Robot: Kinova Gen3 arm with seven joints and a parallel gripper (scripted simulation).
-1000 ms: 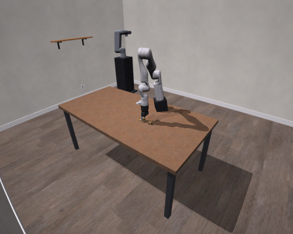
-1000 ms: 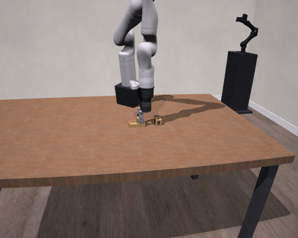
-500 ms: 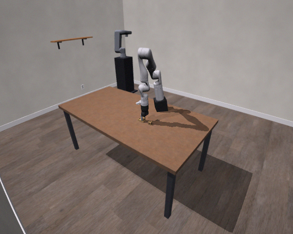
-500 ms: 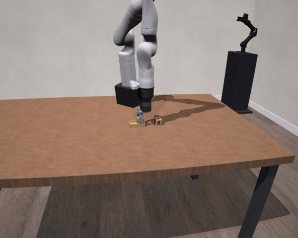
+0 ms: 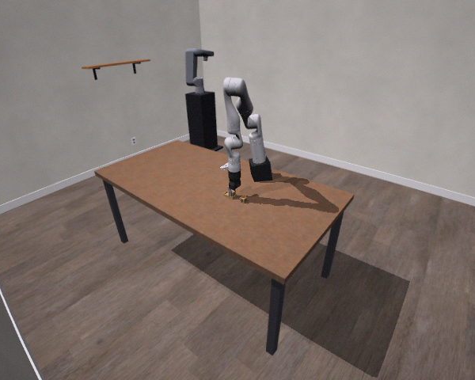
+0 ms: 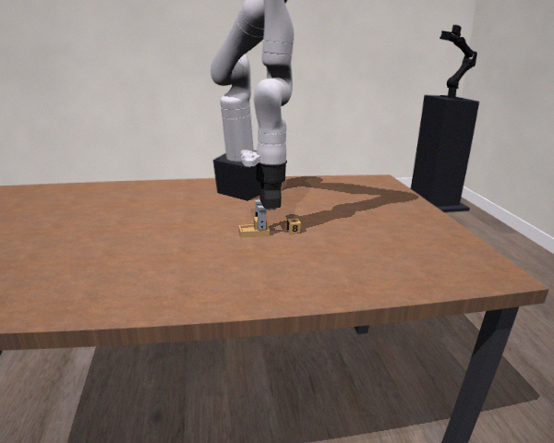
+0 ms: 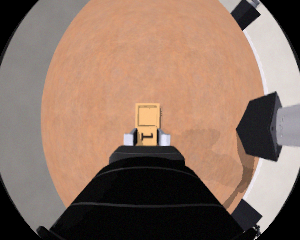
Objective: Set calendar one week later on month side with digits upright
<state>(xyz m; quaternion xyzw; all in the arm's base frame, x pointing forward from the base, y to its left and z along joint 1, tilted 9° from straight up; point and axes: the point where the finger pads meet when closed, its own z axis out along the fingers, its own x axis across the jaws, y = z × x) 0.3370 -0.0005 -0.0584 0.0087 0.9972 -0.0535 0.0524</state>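
The wooden tray lies 2 cm to the right of my hand and 3 cm below it.
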